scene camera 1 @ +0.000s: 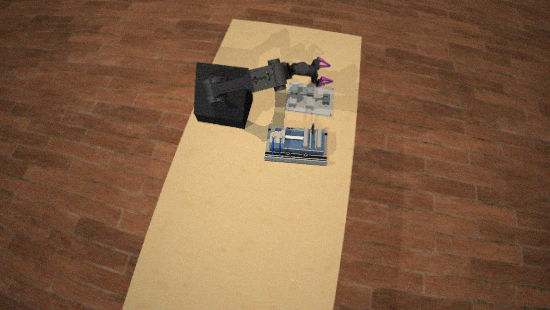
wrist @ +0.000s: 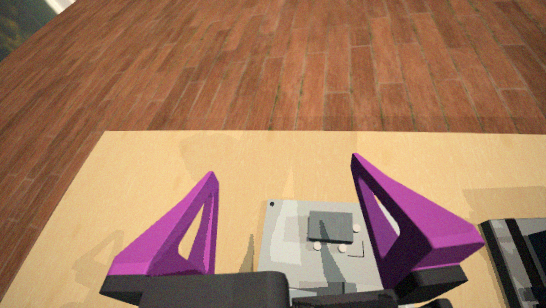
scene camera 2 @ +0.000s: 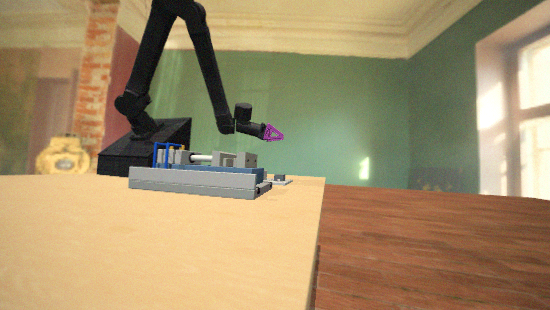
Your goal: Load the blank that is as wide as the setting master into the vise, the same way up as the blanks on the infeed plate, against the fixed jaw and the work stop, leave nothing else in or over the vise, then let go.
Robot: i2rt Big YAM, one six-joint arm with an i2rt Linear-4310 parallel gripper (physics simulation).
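Places are measured from the arm's base along level axes (x right, y ahead, z up), in millimetres.
Pixels of known places: gripper, between the fingertips: (scene camera 1: 331,73) (wrist: 281,168) (scene camera 2: 283,137); arm's base, origin of its link: (scene camera 2: 148,132).
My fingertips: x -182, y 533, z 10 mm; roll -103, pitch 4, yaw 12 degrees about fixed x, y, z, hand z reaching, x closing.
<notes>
For each thing: its top centre in the pictures, then the offset to it from my fingertips. "spot": a spot on its surface instead.
- infeed plate, centre of its top: (wrist: 329,303) (scene camera 2: 259,179) (scene camera 1: 310,98) dz -182, dx +36, dy -87 mm
- dark grey block, centre of its top: (wrist: 330,225) (scene camera 2: 280,174) (scene camera 1: 326,97) dz -157, dx +34, dy +0 mm
- vise, centre of its top: (scene camera 2: 211,150) (scene camera 1: 297,136) dz -91, dx +334, dy -117 mm
- dark upright piece, a spot on its surface: (scene camera 1: 313,129) spot: dz -94, dx +281, dy -49 mm
My gripper (scene camera 1: 331,72) (scene camera 2: 283,134) (wrist: 281,168) is open and empty, with purple fingers wide apart, above the table near the infeed plate (scene camera 1: 320,111) (scene camera 2: 286,183) (wrist: 285,215). A dark grey block (scene camera 1: 326,99) (scene camera 2: 279,177) (wrist: 330,226) lies on the plate beside small white pins. Paler grey blanks, one of them (scene camera 1: 310,104) near the plate's middle, are shaded; their widths cannot be told. In the wrist view the gripper body hides most of them. The vise (scene camera 1: 295,146) (scene camera 2: 215,168) has two upright grey jaws at its right; what lies between them is unclear.
The vise's blue rods (scene camera 1: 273,146) (scene camera 2: 166,155) stand up at its left end. A dark upright piece (scene camera 1: 313,129) rises by the jaws. The black arm base (scene camera 1: 222,105) (scene camera 2: 127,162) stands left of the plate and vise. The table's far edge lies beyond the plate in the wrist view.
</notes>
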